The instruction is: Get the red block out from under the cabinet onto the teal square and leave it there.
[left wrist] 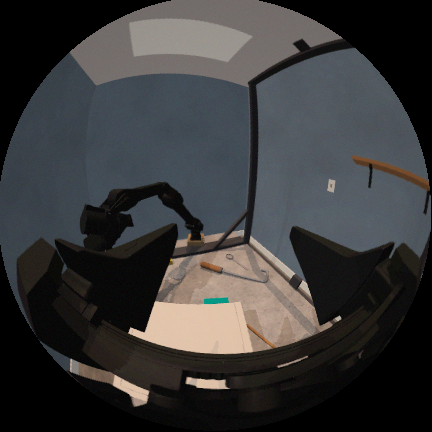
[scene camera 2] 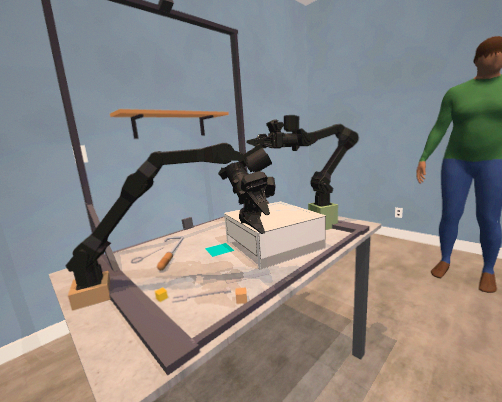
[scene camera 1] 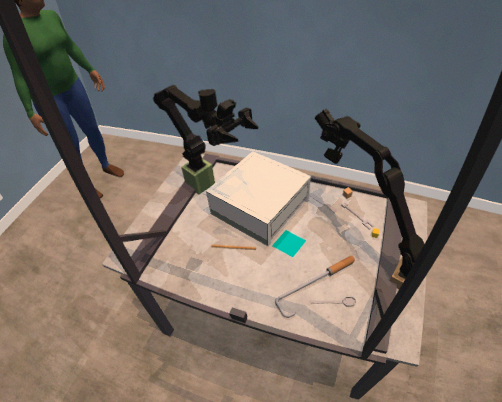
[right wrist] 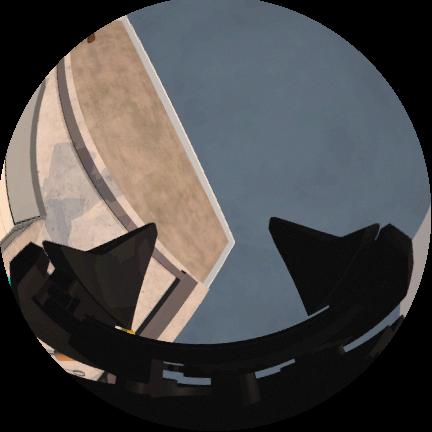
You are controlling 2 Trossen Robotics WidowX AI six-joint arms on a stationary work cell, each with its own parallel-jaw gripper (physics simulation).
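Places are measured from the left arm's base along level axes (x down, y ahead, z right), in millimetres.
Where they show: left gripper, fingertip midpoint: [left wrist: 236, 231] [scene camera 2: 250, 141] [scene camera 1: 248, 133]; right gripper, fingertip midpoint: [scene camera 2: 265, 224] [scene camera 1: 346, 143] [right wrist: 213, 225]; left arm's base at its link origin: [scene camera 2: 322, 204] [scene camera 1: 196, 165]; right arm's base at its link origin: [left wrist: 195, 237] [scene camera 2: 89, 282] [scene camera 1: 408, 272].
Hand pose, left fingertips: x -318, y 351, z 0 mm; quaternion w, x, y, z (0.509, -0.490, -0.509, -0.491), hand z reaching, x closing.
Things, the pixels of their centre, and the offset from my left fingertips. "*": a spot on its surface instead.
- white cabinet at the middle of its body: [left wrist: 187, 356] [scene camera 1: 259, 195] [scene camera 2: 272, 229] dx +364, dy -41, dz -78 mm
- teal square at a spot on its surface: [scene camera 1: 289, 243] [left wrist: 216, 307] [scene camera 2: 219, 249] * dx +431, dy +177, dz -9 mm
- hooked rod with an orange handle, body centre: [scene camera 1: 320, 285] [scene camera 2: 165, 250] [left wrist: 234, 268] dx +419, dy +388, dz +70 mm
- thin orange stick at the middle of its body: [scene camera 1: 233, 247] [left wrist: 263, 339] dx +428, dy +29, dz +149 mm
- ring-ended rod at a spot on its surface: [scene camera 1: 349, 301] * dx +429, dy +501, dz +51 mm
- fork at the middle of its body: [scene camera 2: 202, 294] [scene camera 1: 357, 215] dx +428, dy +303, dz -306 mm
- orange cube at the middle of its body: [scene camera 2: 241, 295] [scene camera 1: 347, 193] dx +416, dy +205, dz -381 mm
- yellow cube at the middle of its body: [scene camera 2: 161, 294] [scene camera 1: 375, 233] dx +419, dy +416, dz -266 mm
The white cabinet [scene camera 1: 257, 185] [scene camera 2: 292, 245] [left wrist: 195, 325] [right wrist: 21, 160] stands on the table. The teal square [scene camera 1: 289, 243] [scene camera 2: 219, 249] [left wrist: 216, 301] lies flat near one of its corners, with nothing on it. The red block does not show in any view; the space under the cabinet is hidden. My left gripper [scene camera 1: 246, 134] [left wrist: 236, 231] is open and empty, high above the table near the cabinet's back-left side. My right gripper [scene camera 2: 265, 222] [right wrist: 213, 225] is open and empty, raised above the table; in the right wrist view the wall and floor show between its fingers.
A hooked rod with an orange handle [scene camera 1: 341, 265] [scene camera 2: 165, 260] [left wrist: 212, 267] lies near the teal square. Also on the table are a thin orange stick [scene camera 1: 233, 247], a ring-ended rod [scene camera 1: 349, 301], a fork [scene camera 1: 357, 216], an orange cube [scene camera 1: 348, 192] [scene camera 2: 241, 295] and a yellow cube [scene camera 1: 375, 232] [scene camera 2: 161, 294].
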